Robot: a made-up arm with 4 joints. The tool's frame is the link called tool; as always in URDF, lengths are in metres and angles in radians. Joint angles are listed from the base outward. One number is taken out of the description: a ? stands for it. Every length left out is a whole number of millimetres.
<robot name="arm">
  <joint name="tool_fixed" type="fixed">
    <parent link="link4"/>
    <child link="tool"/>
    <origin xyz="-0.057 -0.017 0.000" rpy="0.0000 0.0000 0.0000"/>
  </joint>
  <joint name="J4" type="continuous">
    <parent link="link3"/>
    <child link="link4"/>
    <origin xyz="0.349 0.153 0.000" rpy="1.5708 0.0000 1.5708"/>
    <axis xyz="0 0 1"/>
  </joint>
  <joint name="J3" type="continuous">
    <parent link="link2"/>
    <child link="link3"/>
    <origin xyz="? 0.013 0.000" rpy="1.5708 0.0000 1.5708"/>
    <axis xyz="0 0 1"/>
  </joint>
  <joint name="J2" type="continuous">
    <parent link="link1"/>
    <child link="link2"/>
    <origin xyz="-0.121 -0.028 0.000" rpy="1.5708 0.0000 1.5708"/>
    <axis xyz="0 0 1"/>
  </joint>
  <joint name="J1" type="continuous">
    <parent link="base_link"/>
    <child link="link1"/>
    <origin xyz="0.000 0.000 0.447" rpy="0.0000 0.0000 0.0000"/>
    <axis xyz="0 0 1"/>
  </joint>
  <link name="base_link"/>
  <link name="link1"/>
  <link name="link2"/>
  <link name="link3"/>
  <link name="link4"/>
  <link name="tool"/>
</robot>
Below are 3 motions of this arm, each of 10 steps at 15 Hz.
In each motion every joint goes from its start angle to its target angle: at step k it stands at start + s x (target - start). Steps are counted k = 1, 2, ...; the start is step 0. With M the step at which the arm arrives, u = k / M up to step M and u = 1 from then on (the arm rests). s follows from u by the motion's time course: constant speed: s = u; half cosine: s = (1 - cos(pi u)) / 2; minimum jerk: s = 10 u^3 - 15 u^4 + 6 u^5.
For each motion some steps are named. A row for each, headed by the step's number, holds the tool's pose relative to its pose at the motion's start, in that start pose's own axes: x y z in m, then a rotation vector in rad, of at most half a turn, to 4 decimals.
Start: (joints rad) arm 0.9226 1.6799 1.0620 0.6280
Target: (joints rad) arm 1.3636 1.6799 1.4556 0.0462
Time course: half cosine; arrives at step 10
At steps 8, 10:
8: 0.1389 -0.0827 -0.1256 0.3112 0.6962 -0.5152
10: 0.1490 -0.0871 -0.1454 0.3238 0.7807 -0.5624

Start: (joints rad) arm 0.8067 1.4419 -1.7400 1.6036
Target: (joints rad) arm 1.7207 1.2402 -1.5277 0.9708
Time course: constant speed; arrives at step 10
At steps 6, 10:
6: -0.0181 -0.2269 -0.2531 0.6776 -0.0103 -0.2580
10: -0.0052 -0.2734 -0.4749 1.1273 0.0940 -0.3875

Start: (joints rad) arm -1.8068 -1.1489 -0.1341 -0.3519
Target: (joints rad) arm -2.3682 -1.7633 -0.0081 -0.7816
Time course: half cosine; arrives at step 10
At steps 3, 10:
3: 0.0224 0.0678 0.0200 -0.1723 0.0736 -0.1134
10: 0.1435 0.3171 -0.0454 -0.8873 0.2581 -0.4217

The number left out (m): -0.205
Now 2 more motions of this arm.
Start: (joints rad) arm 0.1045 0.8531 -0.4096 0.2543
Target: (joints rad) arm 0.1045 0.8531 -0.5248 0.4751
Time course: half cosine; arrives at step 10
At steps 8, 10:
8: -0.0312 -0.0017 0.0095 -0.0362 -0.0979 0.1995
10: -0.0344 -0.0018 0.0103 -0.0412 -0.1078 0.2206

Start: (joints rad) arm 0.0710 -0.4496 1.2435 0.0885
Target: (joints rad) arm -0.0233 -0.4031 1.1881 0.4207
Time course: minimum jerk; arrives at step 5
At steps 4, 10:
4: -0.0005 -0.0363 -0.0218 0.0849 -0.0371 0.3258
10: -0.0004 -0.0384 -0.0233 0.0899 -0.0404 0.3457

